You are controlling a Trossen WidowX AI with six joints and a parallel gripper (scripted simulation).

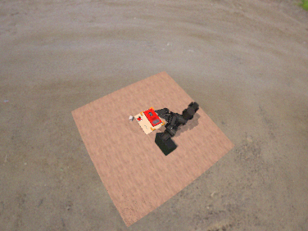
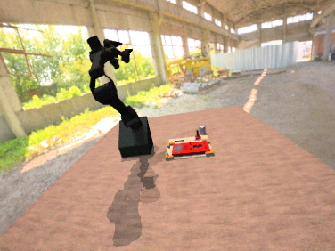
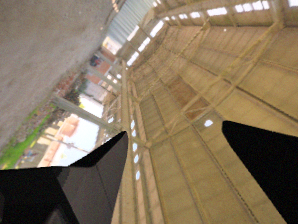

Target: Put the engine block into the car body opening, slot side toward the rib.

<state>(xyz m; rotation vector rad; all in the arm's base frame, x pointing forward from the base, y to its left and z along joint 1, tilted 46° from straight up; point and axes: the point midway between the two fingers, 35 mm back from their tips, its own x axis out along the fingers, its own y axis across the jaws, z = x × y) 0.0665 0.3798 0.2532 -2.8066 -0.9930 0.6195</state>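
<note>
The engine block is 600 mm below my gripper tip, 380 mm ahead of it and 70 mm to the right of it. The rest, counted from my gripper tip: cream base plate (610 mm below, 250 mm ahead, 220 mm to the right).
</note>
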